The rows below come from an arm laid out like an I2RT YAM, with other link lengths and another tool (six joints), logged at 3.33 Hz.
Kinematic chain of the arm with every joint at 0, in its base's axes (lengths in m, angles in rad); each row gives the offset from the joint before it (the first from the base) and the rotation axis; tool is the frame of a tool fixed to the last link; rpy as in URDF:
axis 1: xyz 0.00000 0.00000 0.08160 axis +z
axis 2: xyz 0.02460 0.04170 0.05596 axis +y
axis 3: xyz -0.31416 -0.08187 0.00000 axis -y
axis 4: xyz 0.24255 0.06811 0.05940 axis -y
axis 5: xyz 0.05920 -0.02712 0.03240 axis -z
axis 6: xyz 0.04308 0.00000 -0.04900 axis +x
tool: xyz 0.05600 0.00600 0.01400 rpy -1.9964 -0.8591 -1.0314
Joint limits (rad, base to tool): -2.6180..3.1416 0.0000..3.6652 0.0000..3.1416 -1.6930..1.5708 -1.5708..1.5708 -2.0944..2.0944
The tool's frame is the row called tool.
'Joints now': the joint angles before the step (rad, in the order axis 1, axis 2, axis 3, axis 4, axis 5, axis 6). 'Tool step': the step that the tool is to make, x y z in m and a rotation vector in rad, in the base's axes. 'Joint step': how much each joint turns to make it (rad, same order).
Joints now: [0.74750, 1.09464, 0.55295, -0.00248, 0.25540, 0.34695]
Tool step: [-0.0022, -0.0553, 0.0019, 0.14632, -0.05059, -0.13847]
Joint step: [-0.23297, -0.17144, -0.10928, 0.05840, -0.12423, 0.03499]
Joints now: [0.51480, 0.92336, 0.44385, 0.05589, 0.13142, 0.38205]
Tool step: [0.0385, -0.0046, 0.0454, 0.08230, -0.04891, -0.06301]
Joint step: [-0.11536, 0.09539, 0.16670, 0.00612, -0.06804, 0.02894]
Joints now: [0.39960, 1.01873, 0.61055, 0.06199, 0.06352, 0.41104]
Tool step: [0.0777, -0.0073, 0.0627, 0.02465, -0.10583, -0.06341]
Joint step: [-0.13511, 0.22563, 0.29113, 0.04360, -0.06530, -0.03129]
